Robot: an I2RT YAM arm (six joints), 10 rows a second.
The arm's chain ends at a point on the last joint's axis. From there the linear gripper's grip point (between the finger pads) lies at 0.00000 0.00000 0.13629 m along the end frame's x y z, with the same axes.
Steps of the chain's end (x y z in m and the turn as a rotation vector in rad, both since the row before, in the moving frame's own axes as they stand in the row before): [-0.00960 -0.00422 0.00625 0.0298 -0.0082 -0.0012]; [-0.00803 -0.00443 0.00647 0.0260 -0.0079 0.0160]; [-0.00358 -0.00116 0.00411 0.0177 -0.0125 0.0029]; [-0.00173 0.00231 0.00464 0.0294 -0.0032 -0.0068]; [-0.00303 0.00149 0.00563 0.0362 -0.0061 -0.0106]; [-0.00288 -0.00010 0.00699 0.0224 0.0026 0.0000]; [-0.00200 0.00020 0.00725 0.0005 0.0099 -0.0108]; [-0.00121 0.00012 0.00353 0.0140 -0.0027 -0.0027]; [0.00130 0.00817 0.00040 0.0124 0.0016 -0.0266]
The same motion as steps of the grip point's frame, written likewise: [-0.01072 -0.00828 0.00618 0.0298 -0.0082 -0.0012]; [-0.00908 -0.00798 0.00642 0.0260 -0.0079 0.0160]; [-0.00528 -0.00357 0.00408 0.0177 -0.0125 0.0029]; [-0.00218 -0.00169 0.00458 0.0294 -0.0032 -0.0068]; [-0.00389 -0.00344 0.00554 0.0362 -0.0061 -0.0106]; [-0.00253 -0.00315 0.00696 0.0224 0.0026 0.0000]; [-0.00065 0.00012 0.00724 0.0005 0.0099 -0.0108]; [-0.00158 -0.00179 0.00352 0.0140 -0.0027 -0.0027]; [0.00150 0.00648 0.00039 0.0124 0.0016 -0.0266]
